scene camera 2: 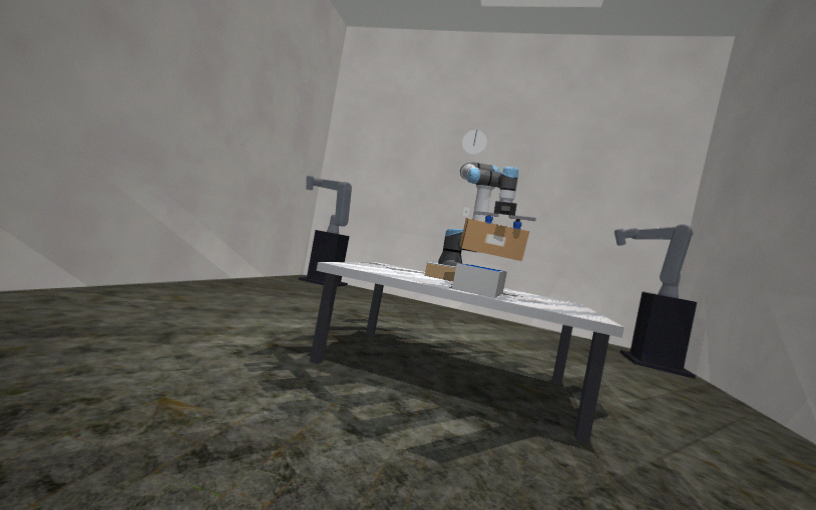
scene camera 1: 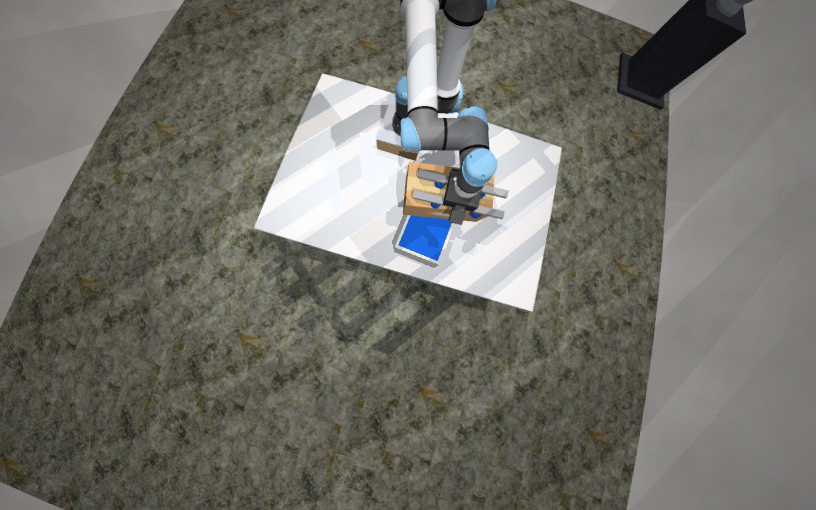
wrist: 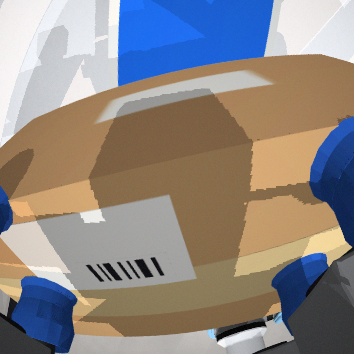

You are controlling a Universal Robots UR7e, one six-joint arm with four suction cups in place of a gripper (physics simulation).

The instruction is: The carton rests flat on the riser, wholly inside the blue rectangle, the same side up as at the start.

Labels:
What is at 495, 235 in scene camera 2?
A brown carton.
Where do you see a brown carton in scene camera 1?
413, 207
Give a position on my suction head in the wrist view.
44, 309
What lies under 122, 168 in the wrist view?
A brown carton.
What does my suction head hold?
A brown carton.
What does the grey riser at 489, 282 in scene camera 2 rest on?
The table.

